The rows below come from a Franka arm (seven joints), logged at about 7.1 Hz.
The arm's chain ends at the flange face. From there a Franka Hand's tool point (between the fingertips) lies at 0.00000 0.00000 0.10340 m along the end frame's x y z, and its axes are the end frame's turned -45 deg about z.
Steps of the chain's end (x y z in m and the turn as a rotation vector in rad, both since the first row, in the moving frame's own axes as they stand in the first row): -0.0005 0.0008 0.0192 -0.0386 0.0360 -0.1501; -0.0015 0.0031 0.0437 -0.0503 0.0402 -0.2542; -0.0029 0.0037 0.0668 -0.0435 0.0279 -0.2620; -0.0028 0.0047 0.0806 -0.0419 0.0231 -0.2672; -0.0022 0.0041 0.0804 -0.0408 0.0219 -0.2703; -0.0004 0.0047 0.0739 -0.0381 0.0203 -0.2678; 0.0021 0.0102 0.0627 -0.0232 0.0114 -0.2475
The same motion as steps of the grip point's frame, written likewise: -0.0007 0.0057 0.0191 -0.0528 -0.0018 -0.1501; -0.0031 0.0078 0.0435 -0.0640 -0.0071 -0.2542; -0.0051 0.0059 0.0667 -0.0505 -0.0110 -0.2620; -0.0060 0.0062 0.0805 -0.0460 -0.0133 -0.2672; -0.0052 0.0061 0.0803 -0.0443 -0.0134 -0.2703; -0.0043 0.0074 0.0738 -0.0413 -0.0126 -0.2678; -0.0063 0.0113 0.0627 -0.0245 -0.0083 -0.2475
